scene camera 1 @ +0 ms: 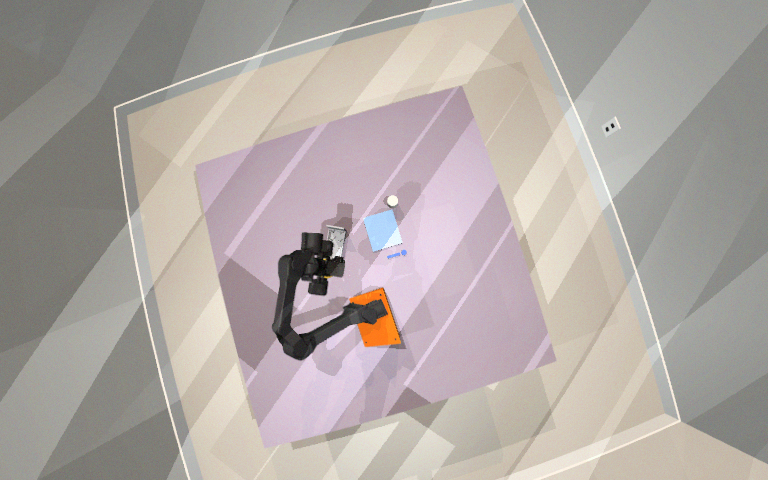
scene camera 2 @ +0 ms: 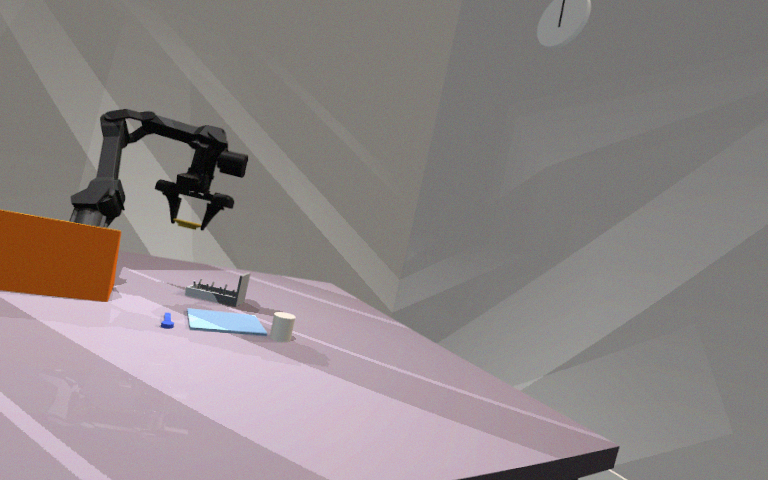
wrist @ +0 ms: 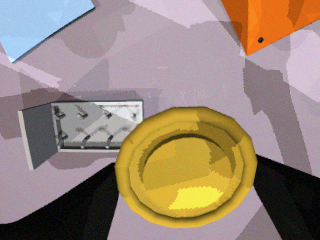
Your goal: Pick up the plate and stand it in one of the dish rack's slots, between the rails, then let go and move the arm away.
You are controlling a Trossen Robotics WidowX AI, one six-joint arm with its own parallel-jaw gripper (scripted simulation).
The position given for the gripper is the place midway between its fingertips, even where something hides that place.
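A yellow plate [wrist: 185, 165] is held by the gripper [scene camera 2: 187, 226].
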